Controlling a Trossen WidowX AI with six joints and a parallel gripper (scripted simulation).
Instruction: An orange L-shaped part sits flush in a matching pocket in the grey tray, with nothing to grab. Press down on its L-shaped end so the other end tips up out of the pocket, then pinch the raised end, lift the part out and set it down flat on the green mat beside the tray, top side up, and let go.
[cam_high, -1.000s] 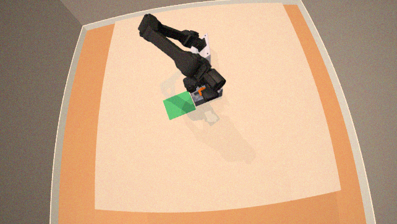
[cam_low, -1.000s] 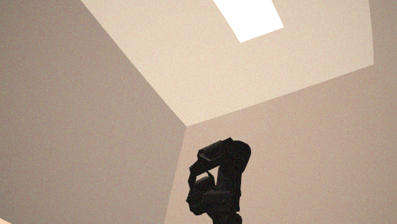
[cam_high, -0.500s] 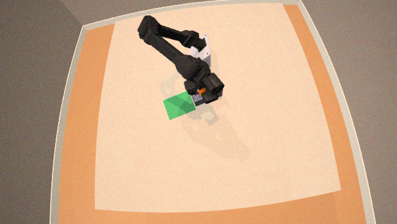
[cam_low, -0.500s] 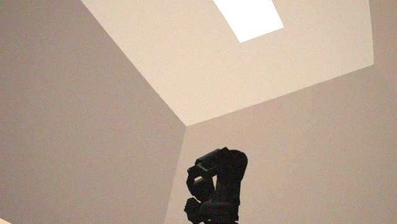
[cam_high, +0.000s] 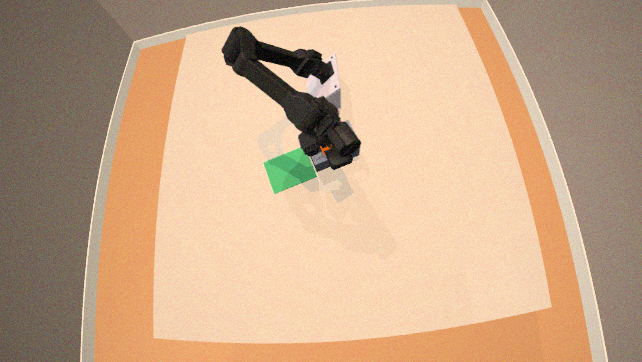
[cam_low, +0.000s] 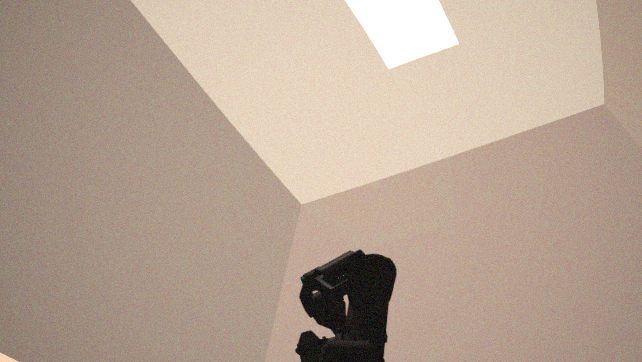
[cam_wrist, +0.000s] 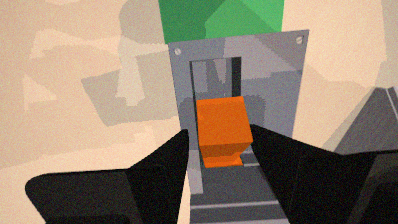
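My gripper tip is now 3 cm to the right of the orange L-shaped part, 3 cm above it and 2 cm past it. Also, from my gripper tip: green mat (15 cm to the right, 8 cm below, 1 cm ahead).
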